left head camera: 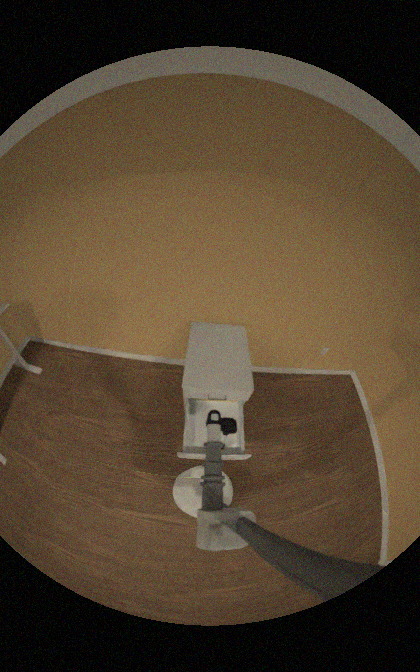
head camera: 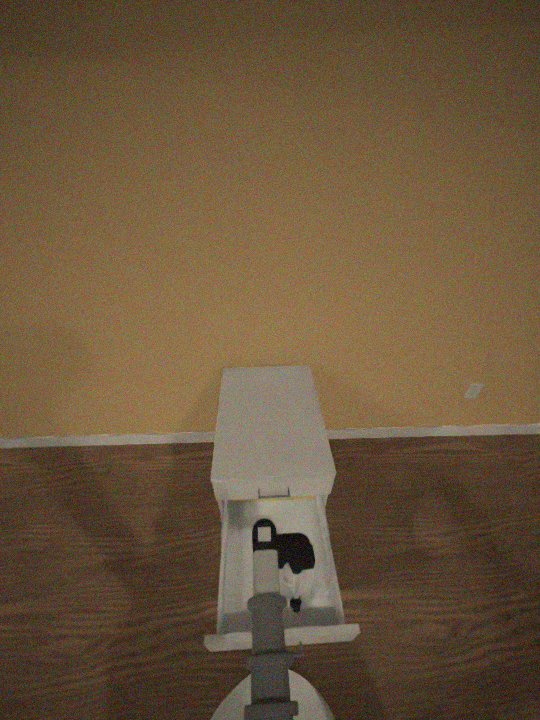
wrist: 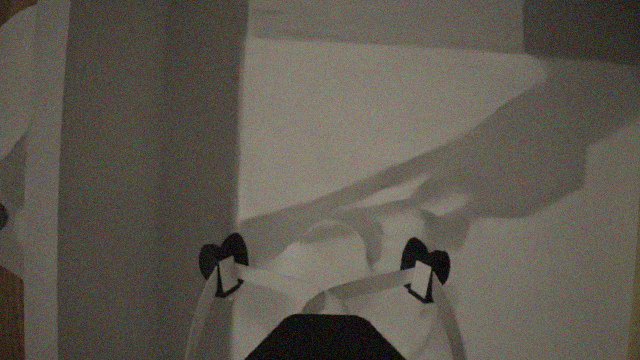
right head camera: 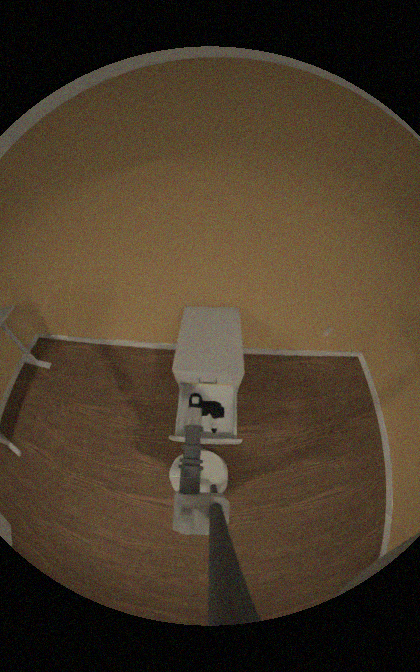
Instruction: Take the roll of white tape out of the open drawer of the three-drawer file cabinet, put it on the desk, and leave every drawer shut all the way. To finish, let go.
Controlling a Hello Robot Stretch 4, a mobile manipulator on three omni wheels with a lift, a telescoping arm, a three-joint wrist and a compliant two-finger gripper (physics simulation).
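The white file cabinet (head camera: 273, 418) (left head camera: 218, 355) (right head camera: 210, 340) stands against the wall with its top drawer (head camera: 340, 632) (left head camera: 242, 456) (right head camera: 230, 441) pulled out. My gripper (head camera: 295, 603) (right head camera: 214, 430) (wrist: 324, 256) points down into the drawer near its front end. Its fingers are open and apart. The roll of white tape (wrist: 332, 250) is on the drawer floor in the wrist view, seen between and beyond the fingertips, its lower part behind the finger strips. I cannot tell how far below the tips it is. The tape does not show clearly in the head views.
White legs (left head camera: 12, 350) (right head camera: 21, 345), perhaps the desk's, stand at the far left. My arm (head camera: 269, 633) (left head camera: 213, 480) (right head camera: 192, 460) reaches over the drawer front. My round white base (left head camera: 186, 492) (right head camera: 216, 470) is close before the drawer. A small plate (head camera: 473, 390) is on the yellow wall.
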